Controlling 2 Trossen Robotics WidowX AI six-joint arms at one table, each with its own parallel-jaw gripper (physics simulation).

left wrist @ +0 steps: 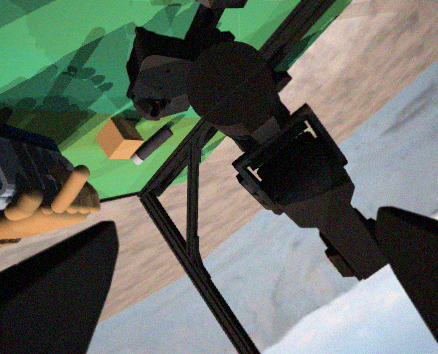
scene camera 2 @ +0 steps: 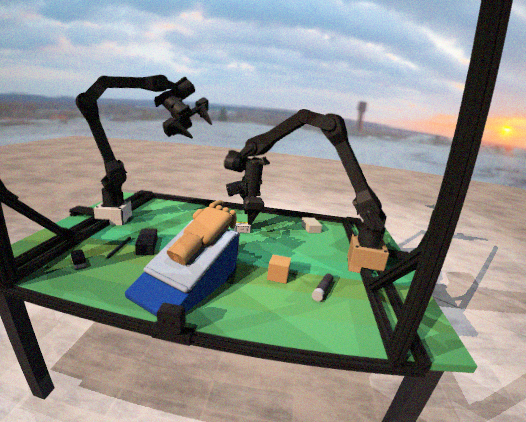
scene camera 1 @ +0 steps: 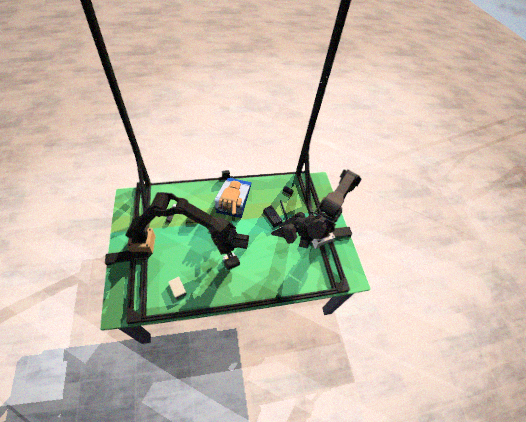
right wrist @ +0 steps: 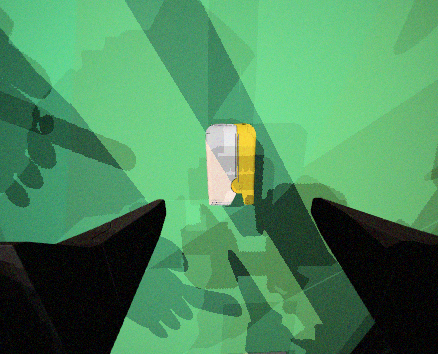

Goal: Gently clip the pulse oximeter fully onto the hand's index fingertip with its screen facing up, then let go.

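Pixels of known places: left gripper, between the fingertips: [left wrist: 247, 227] [scene camera 2: 202, 130] [scene camera 1: 275, 229]; right gripper, between the fingertips: [scene camera 2: 247, 219] [scene camera 1: 226, 257] [right wrist: 238, 205]; left arm's base, origin of its link: [scene camera 2: 112, 204]; right arm's base, origin of its link: [scene camera 2: 369, 243] [scene camera 1: 139, 237].
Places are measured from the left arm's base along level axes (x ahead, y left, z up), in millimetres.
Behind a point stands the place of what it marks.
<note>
The pulse oximeter [scene camera 2: 243, 228] {x 476, y -57, z -40 mm} [right wrist: 220, 167] {x 471, y -50, z -28 mm}, white on one half and yellow on the other, lies on the green table with the two halves side by side in the right wrist view. My right gripper [scene camera 2: 252, 220] {x 490, y -38, z -12 mm} [right wrist: 238, 205] {x 490, y -38, z -12 mm} is open and empty, pointing down above the oximeter, which shows beyond and between the fingertips. The tan hand [scene camera 1: 231, 194] {x 374, y -300, z 93 mm} [scene camera 2: 211, 224] {x 386, y -332, z 85 mm} [left wrist: 70, 190] {x 386, y -210, z 102 mm} rests palm down on a blue and white wedge [scene camera 2: 142, 296] {x 251, y -462, z -36 mm}; its index fingertip is hard to make out in scene camera 2. My left gripper [scene camera 2: 201, 130] {x 314, y 43, z 271 mm} [left wrist: 247, 227] {x 314, y 43, z 271 mm} is open and empty, high above the table.
An orange cube [scene camera 2: 278, 269] {x 558, y -348, z -21 mm} [left wrist: 119, 140] {x 545, y -301, z -15 mm} and a dark cylinder [scene camera 2: 323, 286] {x 663, y -402, z -34 mm} [left wrist: 154, 143] {x 667, y -370, z -39 mm} lie right of the wedge in scene camera 2. A cream block [scene camera 1: 177, 288] {x 736, y 25, z -29 mm} [scene camera 2: 312, 225] {x 729, y -23, z -29 mm} lies farther back there. A black block [scene camera 1: 273, 216] {x 186, y -180, z -25 mm} [scene camera 2: 146, 241] {x 192, y -225, z -25 mm} and a thin rod [scene camera 2: 119, 247] {x 107, y -220, z -53 mm} lie left.
</note>
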